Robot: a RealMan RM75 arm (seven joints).
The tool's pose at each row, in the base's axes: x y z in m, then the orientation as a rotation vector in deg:
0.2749, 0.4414, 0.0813, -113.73, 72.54, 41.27
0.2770, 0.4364, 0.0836, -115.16, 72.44, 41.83
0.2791, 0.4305, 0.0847, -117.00, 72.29, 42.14
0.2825, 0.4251, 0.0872, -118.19, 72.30, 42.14
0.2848, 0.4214, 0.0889, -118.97, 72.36, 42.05
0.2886, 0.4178, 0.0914, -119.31, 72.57, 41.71
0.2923, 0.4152, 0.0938, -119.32, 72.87, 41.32
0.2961, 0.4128, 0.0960, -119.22, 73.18, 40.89
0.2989, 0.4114, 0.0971, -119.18, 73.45, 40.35
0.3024, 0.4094, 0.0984, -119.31, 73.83, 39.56
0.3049, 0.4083, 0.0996, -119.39, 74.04, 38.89
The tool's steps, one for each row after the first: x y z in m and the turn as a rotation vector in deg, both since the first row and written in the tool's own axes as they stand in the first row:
0.0019, -0.0009, -0.0055, -1.35, 0.44, -0.17
0.0051, -0.0013, -0.0110, -2.87, 1.19, -0.52
0.0075, -0.0034, -0.0170, -3.75, 1.81, -0.73
0.0092, -0.0048, -0.0212, -4.29, 2.29, -0.86
0.0107, -0.0078, -0.0259, -4.38, 2.72, -0.88
0.0118, -0.0110, -0.0298, -4.20, 3.03, -0.80
0.0129, -0.0142, -0.0334, -3.93, 3.32, -0.70
0.0139, -0.0166, -0.0354, -3.64, 3.67, -0.68
0.0154, -0.0196, -0.0381, -3.35, 4.27, -0.69
0.0161, -0.0218, -0.0400, -3.08, 4.72, -0.77

